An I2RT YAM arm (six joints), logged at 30 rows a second.
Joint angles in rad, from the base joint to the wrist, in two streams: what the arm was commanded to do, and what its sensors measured. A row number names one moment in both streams.
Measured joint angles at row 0:
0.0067 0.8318 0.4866 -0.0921 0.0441 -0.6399
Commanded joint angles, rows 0 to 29:
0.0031 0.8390 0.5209 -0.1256 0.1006 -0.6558
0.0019 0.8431 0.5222 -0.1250 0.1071 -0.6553
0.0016 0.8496 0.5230 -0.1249 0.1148 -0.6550
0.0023 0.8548 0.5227 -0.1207 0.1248 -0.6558
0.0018 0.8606 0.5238 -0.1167 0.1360 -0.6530
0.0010 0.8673 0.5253 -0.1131 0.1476 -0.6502
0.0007 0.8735 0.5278 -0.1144 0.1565 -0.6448
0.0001 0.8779 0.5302 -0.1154 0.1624 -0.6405
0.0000 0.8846 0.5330 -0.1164 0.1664 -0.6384
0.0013 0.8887 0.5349 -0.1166 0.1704 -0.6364
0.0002 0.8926 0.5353 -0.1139 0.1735 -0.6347
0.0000 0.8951 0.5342 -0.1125 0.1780 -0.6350
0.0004 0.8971 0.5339 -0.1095 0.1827 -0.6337
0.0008 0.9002 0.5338 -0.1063 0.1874 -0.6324
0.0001 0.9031 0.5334 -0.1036 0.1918 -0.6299
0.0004 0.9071 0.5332 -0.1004 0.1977 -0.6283
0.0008 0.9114 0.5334 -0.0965 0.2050 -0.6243
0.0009 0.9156 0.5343 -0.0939 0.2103 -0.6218
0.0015 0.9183 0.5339 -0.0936 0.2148 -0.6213
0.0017 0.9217 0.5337 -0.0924 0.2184 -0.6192
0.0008 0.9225 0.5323 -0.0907 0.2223 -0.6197
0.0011 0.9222 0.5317 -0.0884 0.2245 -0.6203
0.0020 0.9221 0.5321 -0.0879 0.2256 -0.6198
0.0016 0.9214 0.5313 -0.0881 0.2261 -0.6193
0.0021 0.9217 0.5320 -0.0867 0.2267 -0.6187
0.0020 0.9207 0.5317 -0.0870 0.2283 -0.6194
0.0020 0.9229 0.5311 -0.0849 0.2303 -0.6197
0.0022 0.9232 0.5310 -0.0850 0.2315 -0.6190
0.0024 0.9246 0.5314 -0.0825 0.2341 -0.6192
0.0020 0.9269 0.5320 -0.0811 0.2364 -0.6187
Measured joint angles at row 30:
0.0044 0.9237 0.5121 -0.1081 0.2153 -0.6380
